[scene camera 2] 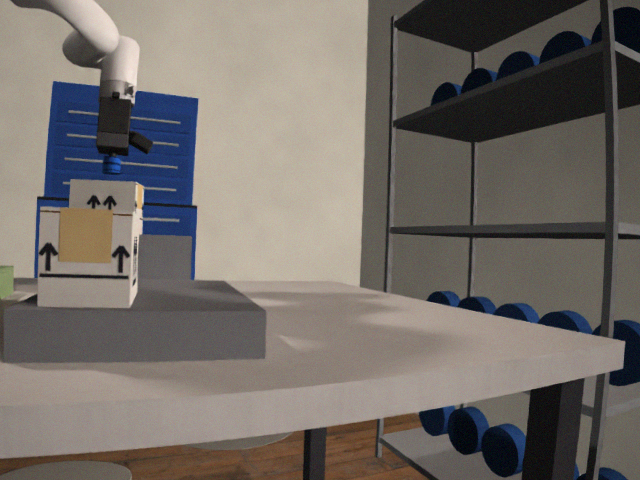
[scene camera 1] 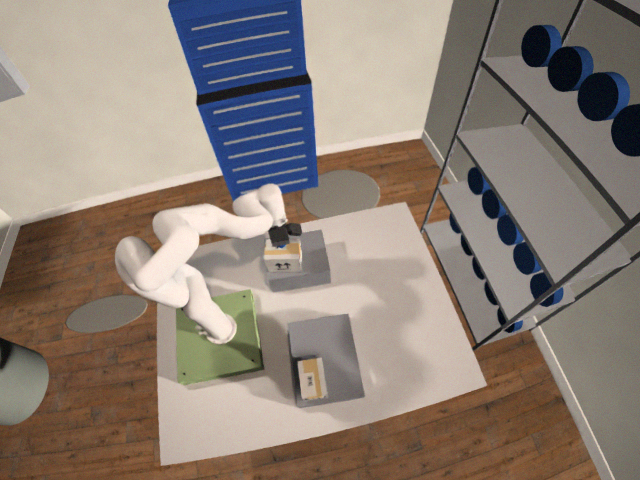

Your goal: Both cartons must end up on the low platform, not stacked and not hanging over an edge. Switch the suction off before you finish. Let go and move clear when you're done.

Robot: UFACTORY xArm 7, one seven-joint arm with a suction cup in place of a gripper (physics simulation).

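Pixels of known places: hand, its tool point: [scene camera 2: 111, 173]; arm's base, origin of its link: [scene camera 1: 220, 329].
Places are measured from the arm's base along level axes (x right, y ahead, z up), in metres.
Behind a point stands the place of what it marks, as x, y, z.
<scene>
My suction gripper [scene camera 1: 281, 244] @[-0.213, 0.307, 0.192] [scene camera 2: 112, 168] is over the far carton [scene camera 1: 283, 262] @[-0.158, 0.299, 0.144] [scene camera 2: 121, 192] @[-0.152, 0.332, 0.147]; in the scene camera 2 view a small gap shows between the blue cup and the carton's top, so the cup holds nothing. The far carton stands upright on the taller grey block [scene camera 1: 315, 258] @[-0.191, 0.426, 0.067] [scene camera 2: 168, 258] @[-0.127, 0.427, 0.021]. The near carton [scene camera 1: 311, 378] @[0.273, 0.316, 0.088] [scene camera 2: 85, 237] @[0.333, 0.314, 0.060] stands upright on the low platform [scene camera 1: 336, 341] @[0.141, 0.433, -0.006] [scene camera 2: 206, 335] @[0.358, 0.427, -0.029], close to its front left corner. It partly hides the far carton in the scene camera 2 view.
The arm's green base plate [scene camera 1: 232, 356] @[0.118, 0.036, 0.002] [scene camera 2: 5, 281] @[-0.089, 0.138, -0.026] is left of the low platform. The blocks and the base plate stand on the pale table [scene camera 1: 413, 330] @[0.160, 0.747, -0.054] [scene camera 2: 361, 361] @[0.397, 0.574, -0.054]. A shelf rack [scene camera 1: 467, 111] [scene camera 2: 610, 180] stands to the right and a blue cabinet [scene camera 1: 266, 118] [scene camera 2: 188, 155] behind.
</scene>
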